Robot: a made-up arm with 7 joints.
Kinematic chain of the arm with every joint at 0, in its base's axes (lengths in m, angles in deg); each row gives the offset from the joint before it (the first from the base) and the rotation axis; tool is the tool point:
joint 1: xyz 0 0 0.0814 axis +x
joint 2: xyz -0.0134 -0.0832 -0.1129 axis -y
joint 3: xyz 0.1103 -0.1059 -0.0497 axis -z
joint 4: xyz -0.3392 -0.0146 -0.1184 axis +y
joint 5: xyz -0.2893 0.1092 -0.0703 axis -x
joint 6: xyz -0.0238 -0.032 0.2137 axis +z
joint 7: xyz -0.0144 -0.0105 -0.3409 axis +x
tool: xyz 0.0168 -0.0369 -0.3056
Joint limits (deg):
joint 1: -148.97..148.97
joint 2: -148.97..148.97
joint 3: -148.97..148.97
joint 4: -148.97..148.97
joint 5: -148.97..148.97
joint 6: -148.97..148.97
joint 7: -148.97..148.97
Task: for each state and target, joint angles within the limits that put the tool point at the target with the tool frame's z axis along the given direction. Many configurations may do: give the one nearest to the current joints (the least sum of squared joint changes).
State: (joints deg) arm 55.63 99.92 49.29 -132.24 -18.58 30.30 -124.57
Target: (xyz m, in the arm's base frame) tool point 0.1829 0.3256 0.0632 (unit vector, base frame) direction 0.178 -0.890 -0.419
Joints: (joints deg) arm 104.86 70.39 48.67 -146.71 -0.50 42.71 -124.18
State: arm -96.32 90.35 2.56 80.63 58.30 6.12 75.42
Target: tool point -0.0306 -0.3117 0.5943 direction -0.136 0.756 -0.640
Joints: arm -124.86 116.28 12.19 120.29 90.04 -11.08 73.16
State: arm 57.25 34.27 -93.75 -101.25 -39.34 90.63 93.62
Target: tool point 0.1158 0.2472 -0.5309 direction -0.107 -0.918 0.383
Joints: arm 27.51 28.50 -108.21 -120.09 -43.36 97.00 77.86
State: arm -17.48 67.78 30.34 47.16 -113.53 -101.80 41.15
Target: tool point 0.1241 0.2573 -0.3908 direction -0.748 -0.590 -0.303
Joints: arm -26.66 74.62 25.78 38.88 -98.01 -108.48 50.54
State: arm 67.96 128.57 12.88 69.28 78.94 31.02 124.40
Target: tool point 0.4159 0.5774 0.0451 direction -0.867 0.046 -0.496
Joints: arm 91.62 108.77 5.01 42.08 84.20 -21.72 112.89
